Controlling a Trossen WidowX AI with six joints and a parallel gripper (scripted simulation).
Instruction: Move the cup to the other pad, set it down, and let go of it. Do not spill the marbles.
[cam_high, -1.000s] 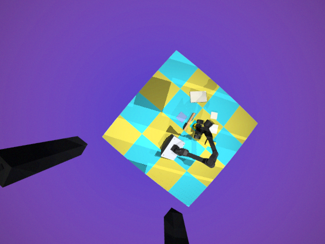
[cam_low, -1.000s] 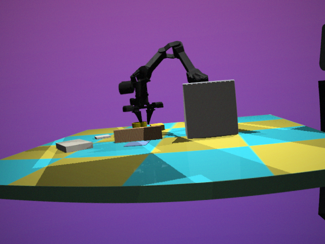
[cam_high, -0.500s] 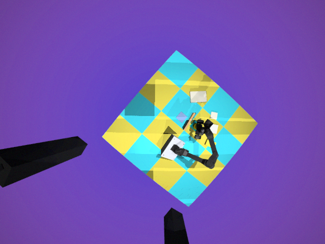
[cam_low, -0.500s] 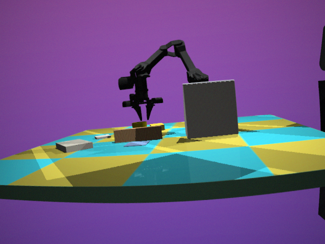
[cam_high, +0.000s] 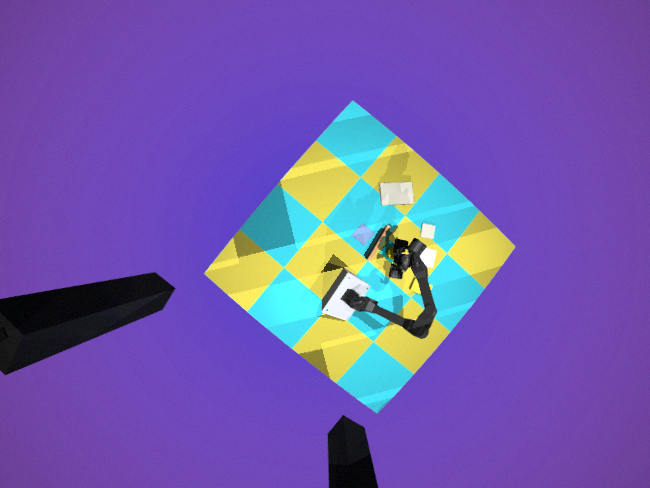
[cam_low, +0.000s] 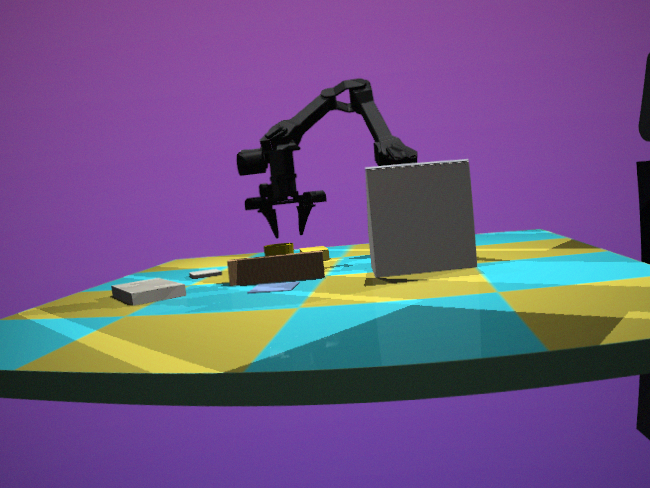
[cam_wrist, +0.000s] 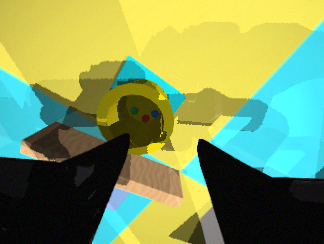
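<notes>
My gripper tip is 5 cm above the yellow cup and 2 cm short of it. Round my gripper tip: long wooden block: 10 cm to the left, 7 cm below, 2 cm ahead; green marble: 7 cm below, 3 cm ahead, 2 cm to the left; pad: 19 cm to the left, 10 cm below, 2 cm ahead.
</notes>
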